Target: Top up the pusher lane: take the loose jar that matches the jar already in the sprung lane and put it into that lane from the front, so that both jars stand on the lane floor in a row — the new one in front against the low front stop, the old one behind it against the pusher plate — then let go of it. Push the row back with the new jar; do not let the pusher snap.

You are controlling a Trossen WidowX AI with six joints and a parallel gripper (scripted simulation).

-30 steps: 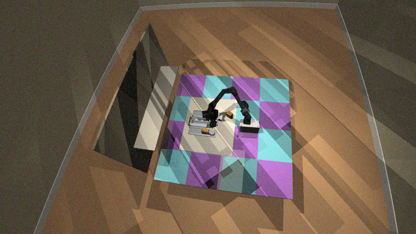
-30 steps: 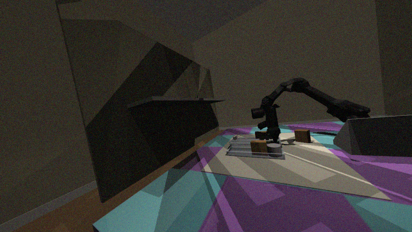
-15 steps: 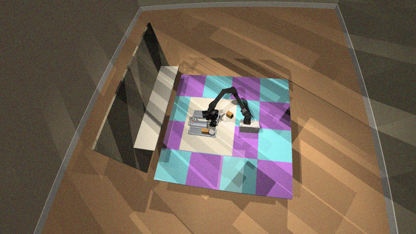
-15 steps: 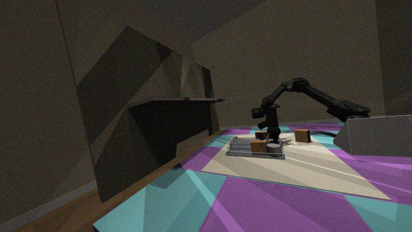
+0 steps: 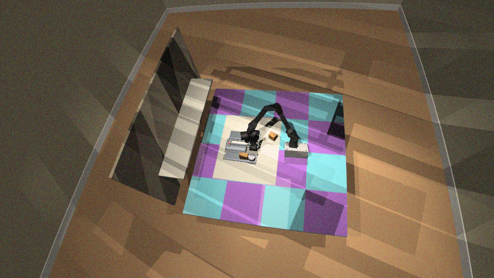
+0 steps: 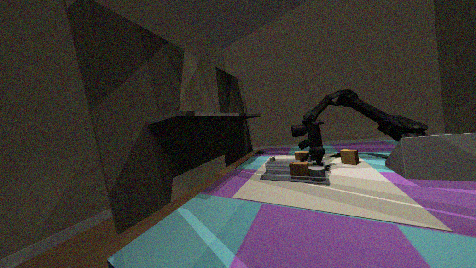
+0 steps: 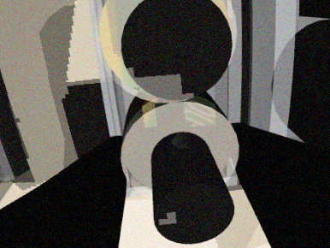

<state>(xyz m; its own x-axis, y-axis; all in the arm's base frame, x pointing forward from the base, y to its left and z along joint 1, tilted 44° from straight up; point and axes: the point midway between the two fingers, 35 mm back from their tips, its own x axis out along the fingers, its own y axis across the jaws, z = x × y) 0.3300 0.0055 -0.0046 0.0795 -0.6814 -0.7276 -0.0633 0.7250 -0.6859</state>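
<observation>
Right now the lane unit is 140 mm ahead of my gripper tip, 30 mm to the left of it and 10 mm below it. Round my gripper tip: brown box (140 mm behind, 100 mm to the right, 10 mm above).
</observation>
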